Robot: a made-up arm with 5 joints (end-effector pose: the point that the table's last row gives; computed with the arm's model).
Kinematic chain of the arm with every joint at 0, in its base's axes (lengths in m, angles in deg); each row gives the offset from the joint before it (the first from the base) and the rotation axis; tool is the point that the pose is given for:
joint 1: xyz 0 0 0.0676 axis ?
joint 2: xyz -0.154 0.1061 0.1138 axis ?
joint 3: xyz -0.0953 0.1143 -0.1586 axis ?
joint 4: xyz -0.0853 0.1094 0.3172 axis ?
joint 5: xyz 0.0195 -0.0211 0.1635 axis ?
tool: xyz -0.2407 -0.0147 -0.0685
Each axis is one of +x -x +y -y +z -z.
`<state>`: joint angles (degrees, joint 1 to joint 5).
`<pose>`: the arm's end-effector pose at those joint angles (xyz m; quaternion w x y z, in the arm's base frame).
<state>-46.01 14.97 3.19 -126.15 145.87</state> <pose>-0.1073 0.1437 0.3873 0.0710 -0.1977 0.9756 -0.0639</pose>
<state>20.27 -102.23 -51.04 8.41 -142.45</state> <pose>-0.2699 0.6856 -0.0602 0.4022 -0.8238 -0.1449 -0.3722</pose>
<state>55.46 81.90 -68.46 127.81 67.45</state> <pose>0.1140 0.2982 -0.6595 0.0252 0.6311 -0.1570 0.7592</pose>
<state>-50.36 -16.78 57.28 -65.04 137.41</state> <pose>-0.1557 0.0021 0.0983 0.1028 0.4686 -0.8770 0.0277</pose>
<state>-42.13 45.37 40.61 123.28 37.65</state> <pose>-0.6394 0.0500 0.2631 0.9295 -0.3602 -0.0660 -0.0442</pose>
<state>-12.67 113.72 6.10 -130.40 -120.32</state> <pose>-0.3464 0.0932 0.0600 0.7131 0.6042 0.2610 0.2415</pose>
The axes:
joint 1: -x
joint 2: -y
joint 3: +x
joint 4: -x
joint 5: +z

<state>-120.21 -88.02 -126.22 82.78 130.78</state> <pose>-0.7647 -0.3431 0.4870 0.0463 -0.8185 0.1785 0.5440</pose>
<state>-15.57 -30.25 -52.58 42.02 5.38</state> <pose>-0.5001 0.5307 0.5405 0.7339 -0.6066 0.1780 0.2487</pose>
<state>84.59 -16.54 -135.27 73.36 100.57</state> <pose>-0.4420 -0.4424 -0.5210 0.6257 0.2961 -0.4621 0.5544</pose>
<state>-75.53 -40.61 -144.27 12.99 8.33</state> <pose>-0.8072 0.1413 0.4634 0.6848 -0.6232 -0.1093 0.3615</pose>
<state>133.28 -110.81 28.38 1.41 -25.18</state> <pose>0.2520 0.1447 -0.3206 0.1555 -0.4742 0.0387 -0.8657</pose>
